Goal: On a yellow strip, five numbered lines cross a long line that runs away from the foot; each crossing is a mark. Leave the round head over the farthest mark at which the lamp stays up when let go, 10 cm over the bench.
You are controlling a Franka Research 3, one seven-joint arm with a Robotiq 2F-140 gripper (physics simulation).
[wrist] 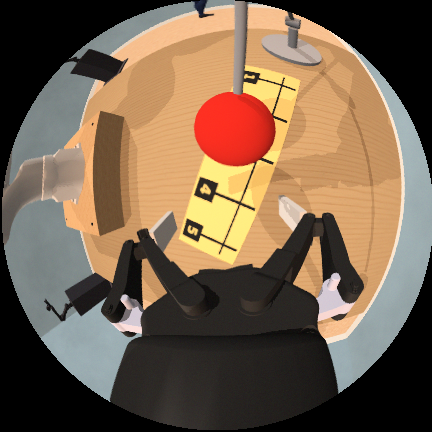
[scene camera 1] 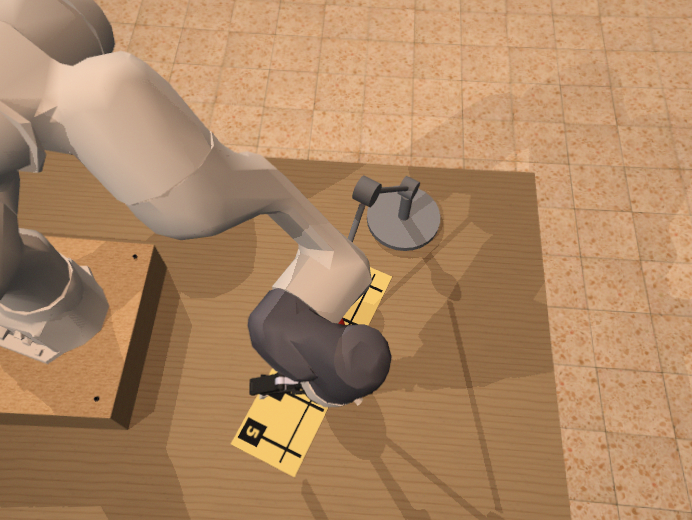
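The lamp's grey round foot (scene camera 1: 388, 230) (wrist: 278, 49) stands flat on the bench. Its jointed arm has a thick grey cylinder (scene camera 1: 366, 191); a thin rod (scene camera 1: 355, 223) (wrist: 240, 45) leads to the round red head (scene camera 1: 341, 322) (wrist: 235, 129). The head is mostly hidden by the robot's wrist in the scene view. In the wrist view it hangs above the yellow strip (scene camera 1: 285, 419) (wrist: 215, 215), hiding numbers 2 and 3; 1, 4 and 5 show. Its height is unclear. My gripper (wrist: 225, 212) is open and empty, its fingers apart from the head, nearer the strip's 4 and 5 end.
The robot's wooden base block (scene camera 1: 139, 335) (wrist: 110, 175) stands left of the strip. The robot's own arm (scene camera 1: 139, 134) reaches across the bench (scene camera 1: 492, 335) and covers the strip's middle in the scene view. The foot stands near the bench's far right corner.
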